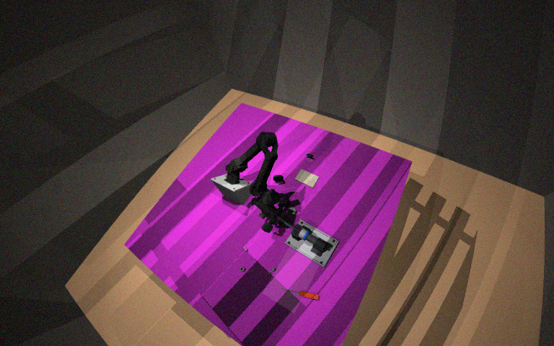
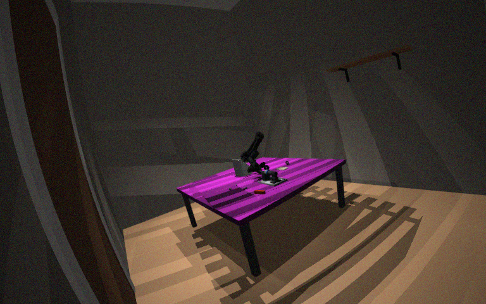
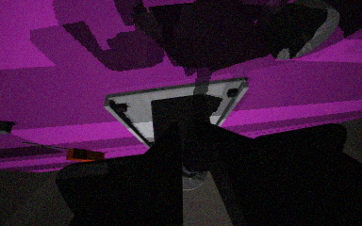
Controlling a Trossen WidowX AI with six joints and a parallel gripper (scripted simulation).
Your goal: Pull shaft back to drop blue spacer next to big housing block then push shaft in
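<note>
Now: the dark shaft 4 cm ahead of my gripper tip and 2 cm above it. Also, from my gripper tip: black disc 21 cm behind, 21 cm to the left, 3 cm below; grey ring 4 cm behind, 9 cm to the left, 5 cm below; blue spacer 11 cm ahead, 2 cm above.
</note>
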